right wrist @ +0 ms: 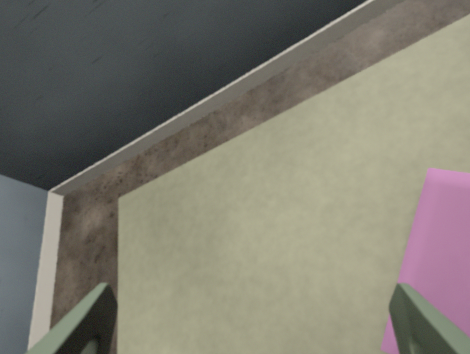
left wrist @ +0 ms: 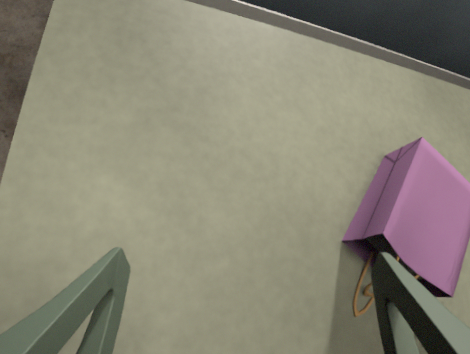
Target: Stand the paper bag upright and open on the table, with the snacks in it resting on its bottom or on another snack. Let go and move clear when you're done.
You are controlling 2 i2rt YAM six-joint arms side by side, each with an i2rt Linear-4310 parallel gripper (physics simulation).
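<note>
The pink paper bag (left wrist: 427, 210) (right wrist: 445, 250) lies on its side on the table, broad face up. In the left wrist view its dark, open mouth faces the bottom of the picture, and a thin brown handle loop sticks out onto the table. In the right wrist view part of the bag shows at the right edge. No snacks show in either view; the inside of the bag is too dark to see. My left gripper (left wrist: 246, 260) is open and empty, with its right finger overlapping the bag's mouth in view. My right gripper (right wrist: 250, 293) is open and empty, its right finger overlapping the bag's edge in view.
The pale green table top (left wrist: 200, 150) (right wrist: 250, 225) lies under the bag. Its edges show at the left in the left wrist view and at the left and top in the right wrist view. Beyond are brown floor (left wrist: 20, 50) (right wrist: 90, 230) and a dark wall (left wrist: 400, 25) (right wrist: 150, 60).
</note>
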